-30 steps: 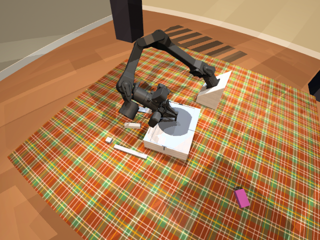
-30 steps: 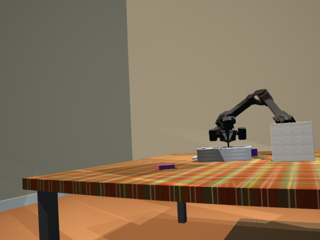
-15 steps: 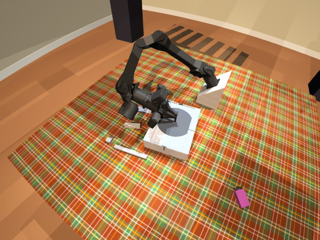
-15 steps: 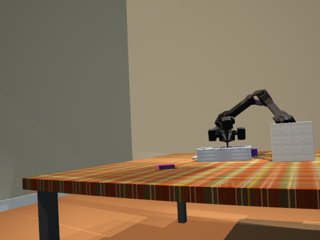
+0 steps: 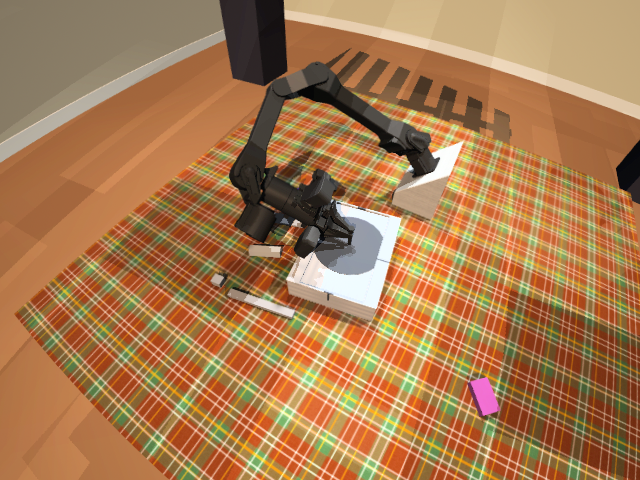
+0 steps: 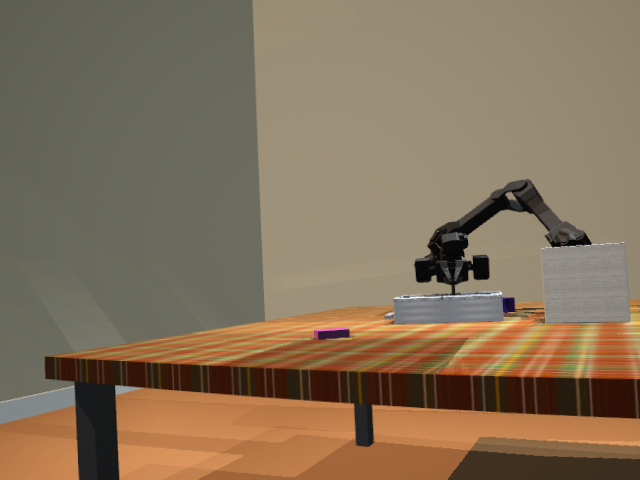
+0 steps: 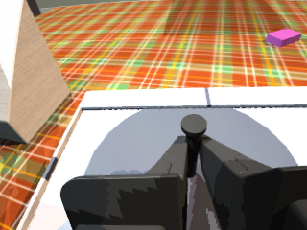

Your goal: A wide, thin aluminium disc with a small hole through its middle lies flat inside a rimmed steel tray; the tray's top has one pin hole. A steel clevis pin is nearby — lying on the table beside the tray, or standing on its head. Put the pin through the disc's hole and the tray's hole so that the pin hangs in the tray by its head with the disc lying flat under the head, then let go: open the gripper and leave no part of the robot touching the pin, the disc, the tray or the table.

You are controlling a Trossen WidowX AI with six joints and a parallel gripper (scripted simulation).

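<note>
Right now my gripper tip is 1 cm short of the steel tray and 4 cm above it. Also, from my gripper tip: dark clevis pin 1 cm below; purple cube 9 cm behind, 20 cm to the right, 7 cm below; grey aluminium disc 3 cm below.
</note>
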